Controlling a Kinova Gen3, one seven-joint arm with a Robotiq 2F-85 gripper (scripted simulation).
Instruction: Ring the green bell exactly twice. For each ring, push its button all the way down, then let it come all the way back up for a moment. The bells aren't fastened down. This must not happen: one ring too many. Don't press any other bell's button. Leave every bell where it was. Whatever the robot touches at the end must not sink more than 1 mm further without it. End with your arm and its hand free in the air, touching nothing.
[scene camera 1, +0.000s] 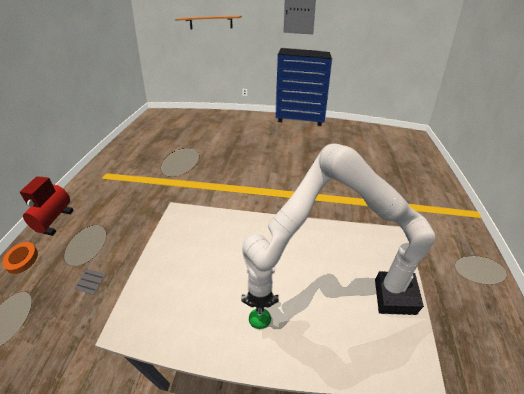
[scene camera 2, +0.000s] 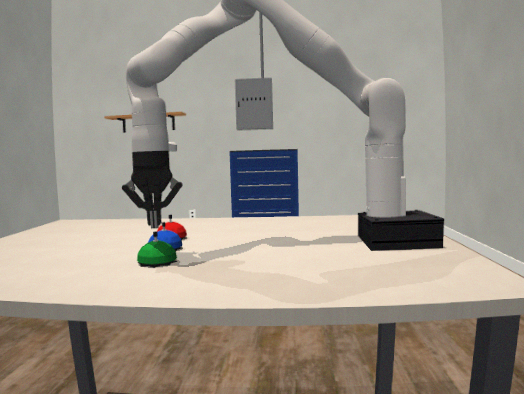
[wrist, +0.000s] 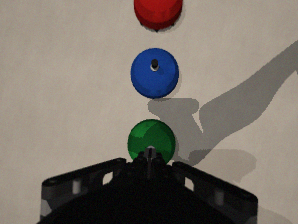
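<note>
From scene camera 2 I can see my gripper (scene camera 2: 154, 228) and a green bell (scene camera 2: 156, 253). The wrist view has a blue bell (wrist: 154, 72) in it, and there I also get the green bell (wrist: 150, 133) and my gripper (wrist: 150, 155).
</note>
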